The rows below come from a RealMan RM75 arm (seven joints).
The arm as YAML. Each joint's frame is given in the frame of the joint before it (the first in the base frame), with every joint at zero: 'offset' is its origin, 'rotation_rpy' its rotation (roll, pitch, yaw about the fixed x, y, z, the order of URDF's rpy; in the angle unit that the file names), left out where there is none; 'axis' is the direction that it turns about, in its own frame. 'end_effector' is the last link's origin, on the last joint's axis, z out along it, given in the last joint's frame.
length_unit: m
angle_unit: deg
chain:
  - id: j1
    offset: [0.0, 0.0, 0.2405]
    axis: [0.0, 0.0, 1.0]
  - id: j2
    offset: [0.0, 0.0, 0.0]
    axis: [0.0, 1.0, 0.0]
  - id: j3
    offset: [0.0, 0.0, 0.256]
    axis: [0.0, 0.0, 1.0]
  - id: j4
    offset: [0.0, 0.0, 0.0]
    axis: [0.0, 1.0, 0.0]
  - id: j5
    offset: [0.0, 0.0, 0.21]
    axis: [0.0, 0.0, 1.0]
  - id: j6
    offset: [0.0, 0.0, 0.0]
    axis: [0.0, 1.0, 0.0]
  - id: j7
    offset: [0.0, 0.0, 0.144]
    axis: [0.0, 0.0, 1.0]
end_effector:
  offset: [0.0, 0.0, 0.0]
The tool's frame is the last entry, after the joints.
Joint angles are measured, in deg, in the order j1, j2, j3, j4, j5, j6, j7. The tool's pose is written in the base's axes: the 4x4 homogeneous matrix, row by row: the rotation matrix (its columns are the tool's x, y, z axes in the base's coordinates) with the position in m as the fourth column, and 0 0 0 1 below. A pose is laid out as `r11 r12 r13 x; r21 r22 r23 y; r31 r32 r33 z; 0 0 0 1`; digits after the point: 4 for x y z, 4 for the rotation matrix.
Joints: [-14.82 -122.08 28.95 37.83 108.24 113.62 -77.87]
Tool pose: 0.5040 0.5327 0.6799 -0.2896; 0.3898 -0.8427 0.3713 0.2205; 0.7707 0.0778 -0.6324 0.0209; 0 0 0 1
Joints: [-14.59 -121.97 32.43 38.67 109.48 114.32 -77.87]
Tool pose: 0.5444 0.4995 0.6739 -0.2868; 0.4165 -0.8583 0.2998 0.2158; 0.7282 0.1175 -0.6753 0.0149; 0 0 0 1
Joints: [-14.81 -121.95 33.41 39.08 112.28 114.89 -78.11]
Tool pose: 0.5734 0.4879 0.6581 -0.2869; 0.4472 -0.8595 0.2476 0.2120; 0.6865 0.1524 -0.7110 0.0101; 0 0 0 1
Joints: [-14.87 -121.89 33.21 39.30 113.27 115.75 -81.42]
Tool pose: 0.5517 0.5128 0.6578 -0.2868; 0.5015 -0.8341 0.2296 0.2098; 0.6664 0.2032 -0.7173 0.0106; 0 0 0 1
